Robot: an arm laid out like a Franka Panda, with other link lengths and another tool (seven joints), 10 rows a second.
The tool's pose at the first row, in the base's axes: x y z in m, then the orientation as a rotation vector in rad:
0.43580, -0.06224, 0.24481, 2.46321, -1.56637, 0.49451
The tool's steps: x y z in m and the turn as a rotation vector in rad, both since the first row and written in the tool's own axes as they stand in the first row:
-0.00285, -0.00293, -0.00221, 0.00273, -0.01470, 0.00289
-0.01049, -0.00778, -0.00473, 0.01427, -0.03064, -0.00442
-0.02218, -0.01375, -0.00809, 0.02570, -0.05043, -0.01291
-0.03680, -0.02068, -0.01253, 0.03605, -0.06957, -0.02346
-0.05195, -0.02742, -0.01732, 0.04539, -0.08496, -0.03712
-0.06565, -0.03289, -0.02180, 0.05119, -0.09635, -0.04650
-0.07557, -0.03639, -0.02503, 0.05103, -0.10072, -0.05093
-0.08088, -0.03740, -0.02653, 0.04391, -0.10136, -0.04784
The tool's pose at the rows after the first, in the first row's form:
0.43694, -0.05786, 0.24588, 2.47250, -1.57604, 0.48040
0.43789, -0.04853, 0.24551, 2.49582, -1.57390, 0.47106
0.43812, -0.03502, 0.24445, 2.52221, -1.57142, 0.45675
0.43789, -0.01828, 0.24332, 2.54872, -1.56557, 0.44169
0.43721, -0.00106, 0.24232, 2.57413, -1.55381, 0.42950
0.43601, 0.01429, 0.24154, 2.59156, -1.54579, 0.41949
0.43472, 0.02520, 0.24095, 2.59695, -1.54127, 0.41334
0.43330, 0.03060, 0.24040, 2.58992, -1.54486, 0.40666

